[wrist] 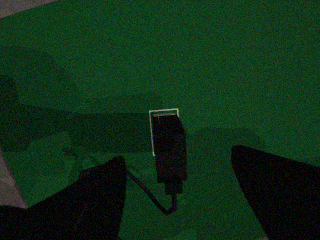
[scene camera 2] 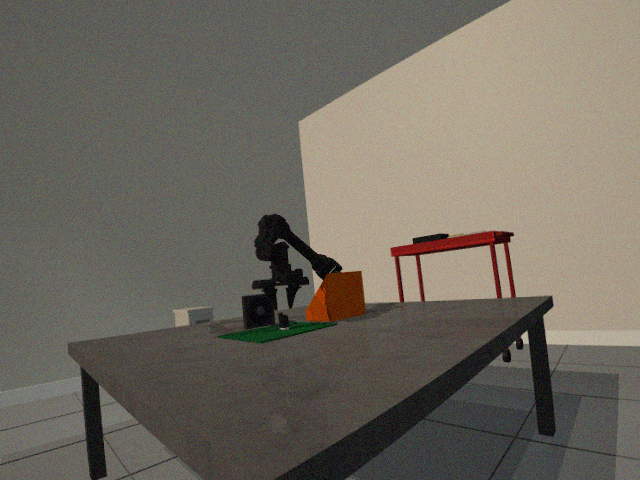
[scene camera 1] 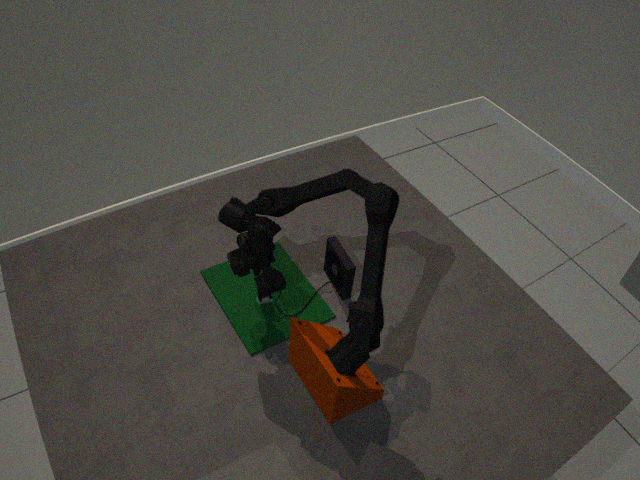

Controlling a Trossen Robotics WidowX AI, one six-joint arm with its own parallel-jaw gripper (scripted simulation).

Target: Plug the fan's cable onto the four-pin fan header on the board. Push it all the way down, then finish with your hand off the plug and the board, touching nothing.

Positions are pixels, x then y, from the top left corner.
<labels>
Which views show my gripper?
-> The wrist view, scene camera 2 and scene camera 1: all of them.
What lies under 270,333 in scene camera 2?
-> A green board.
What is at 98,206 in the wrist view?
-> My gripper.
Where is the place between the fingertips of my gripper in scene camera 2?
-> At 283,309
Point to a green board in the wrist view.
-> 84,84
</labels>
